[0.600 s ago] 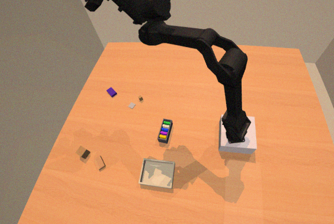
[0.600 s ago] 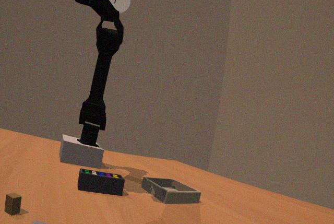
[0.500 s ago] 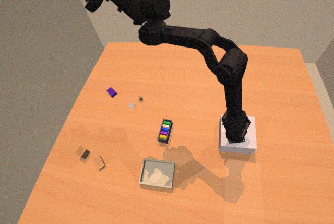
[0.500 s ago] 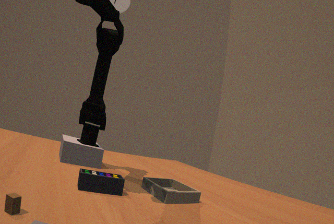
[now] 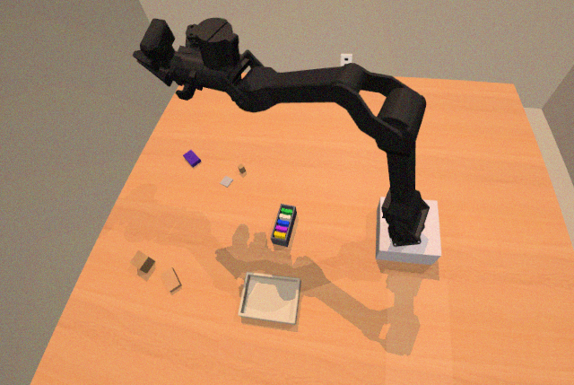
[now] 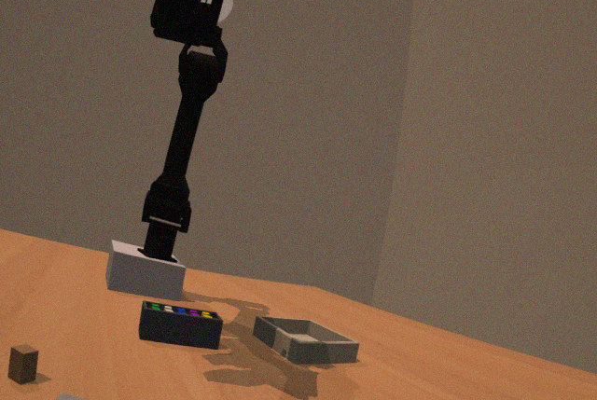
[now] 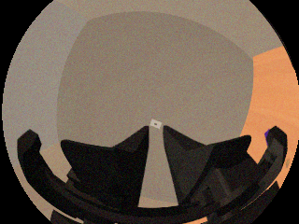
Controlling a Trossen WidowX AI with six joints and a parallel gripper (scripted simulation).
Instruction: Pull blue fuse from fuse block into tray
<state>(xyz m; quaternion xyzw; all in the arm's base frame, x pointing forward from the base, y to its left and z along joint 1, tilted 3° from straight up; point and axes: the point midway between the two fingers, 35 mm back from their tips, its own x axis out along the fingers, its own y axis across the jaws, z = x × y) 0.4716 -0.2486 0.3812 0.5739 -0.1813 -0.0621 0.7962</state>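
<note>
My gripper tip is now 23 cm past the blue fuse, 18 cm to the right of it and 42 cm above it. From my gripper tip the other things lie so: grey tile 6 cm behind, 2 cm to the left, 44 cm below; brown block 11 cm behind, 2 cm to the right, 43 cm below; purple tile 7 cm ahead, 8 cm to the right, 44 cm below.
</note>
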